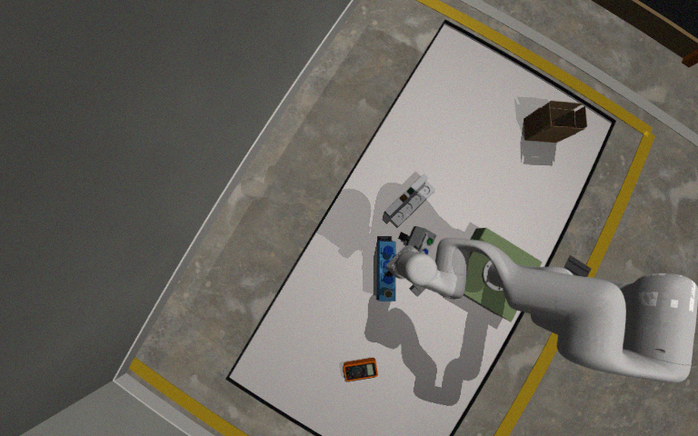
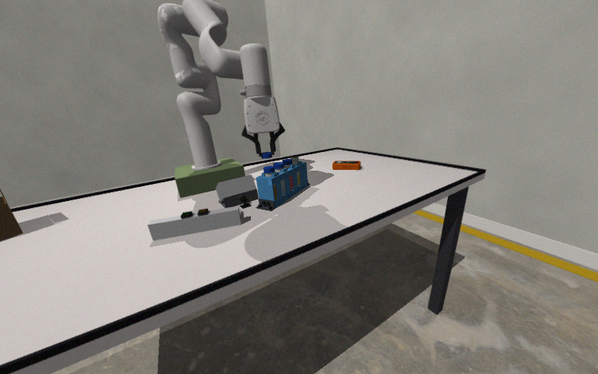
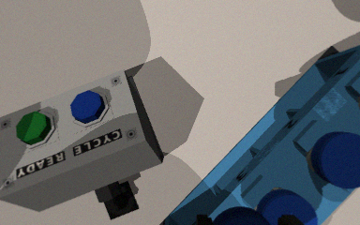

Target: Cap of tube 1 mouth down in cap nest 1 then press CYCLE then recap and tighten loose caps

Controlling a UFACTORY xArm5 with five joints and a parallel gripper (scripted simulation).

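Now: the blue key 110 mm below my hand, 90 mm behind it and 80 mm to the right of it. Also, from my hand: blue cap: 20 mm below; then green key: 130 mm to the right, 110 mm below, 90 mm behind; then grey key housing: 120 mm below, 110 mm to the right, 70 mm behind.
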